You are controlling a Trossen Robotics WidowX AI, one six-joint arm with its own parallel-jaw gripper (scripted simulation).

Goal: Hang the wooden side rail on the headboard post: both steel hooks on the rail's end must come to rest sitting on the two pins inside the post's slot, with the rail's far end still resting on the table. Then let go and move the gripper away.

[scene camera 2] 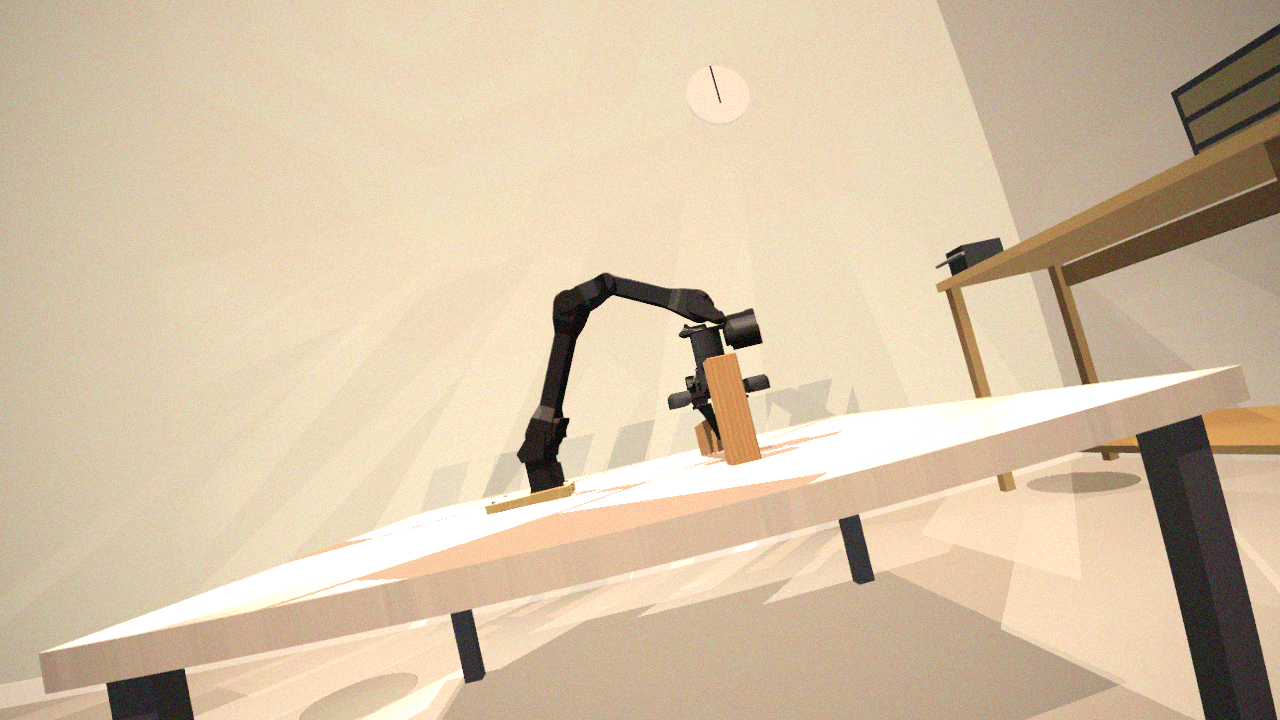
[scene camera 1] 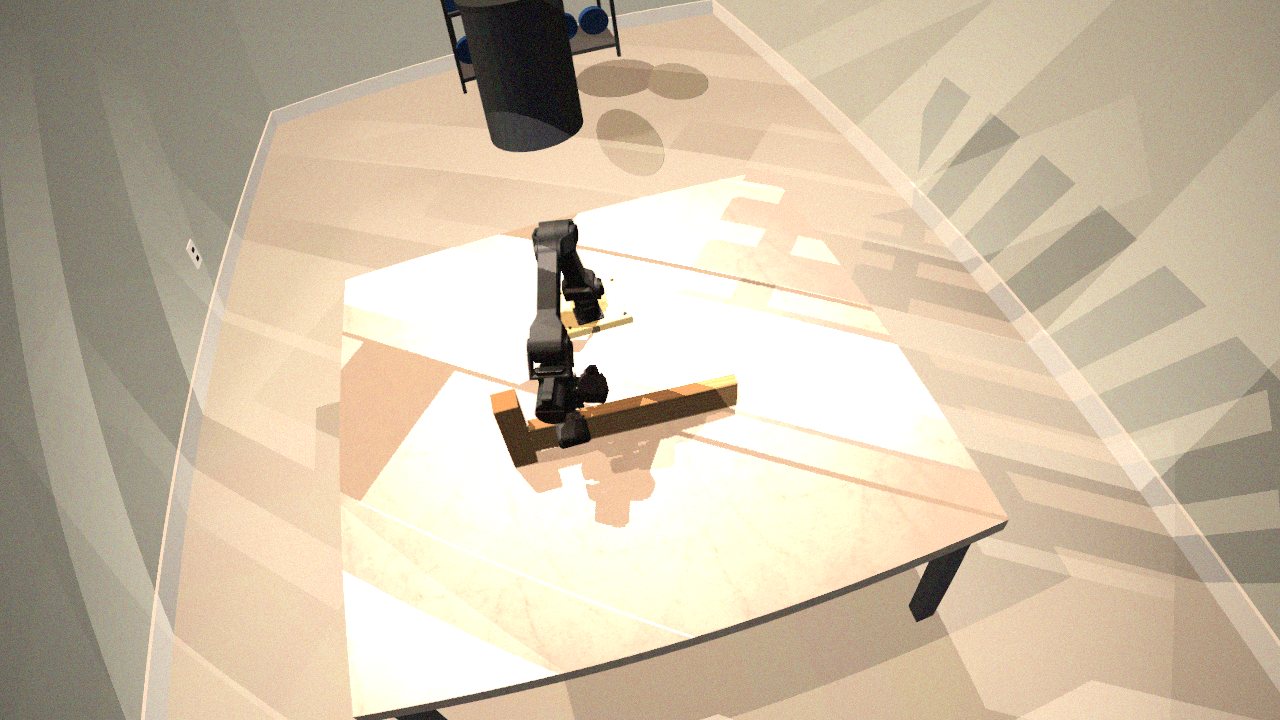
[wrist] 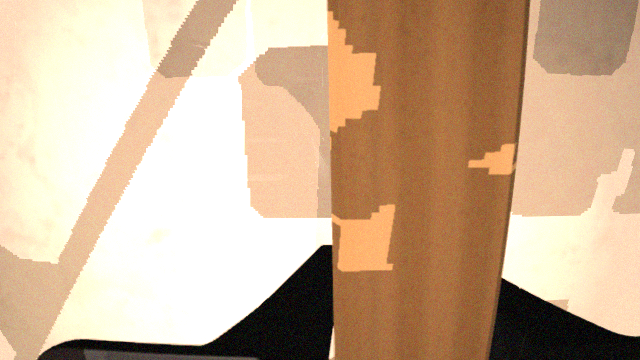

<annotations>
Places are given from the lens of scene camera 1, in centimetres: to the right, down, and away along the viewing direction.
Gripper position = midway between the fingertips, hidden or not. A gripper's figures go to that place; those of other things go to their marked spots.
gripper (scene camera 1: 573, 431): -14, 15, 155
wooden side rail (scene camera 1: 654, 408): 3, 10, 154
headboard post (scene camera 1: 506, 407): -25, 9, 143
</annotations>
